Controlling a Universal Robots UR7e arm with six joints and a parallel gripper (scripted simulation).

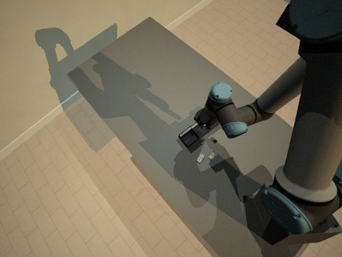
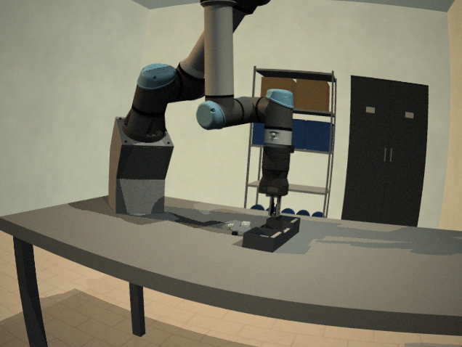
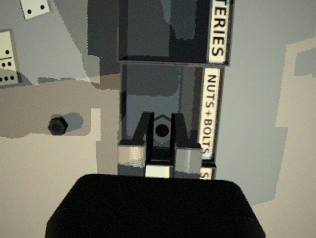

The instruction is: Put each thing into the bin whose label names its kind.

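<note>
Right now my hand is 11 cm past the dark hex nut, 1 cm to the right of it and 8 cm above it. Also, from my hand: pale hex nut (2 cm below).
</note>
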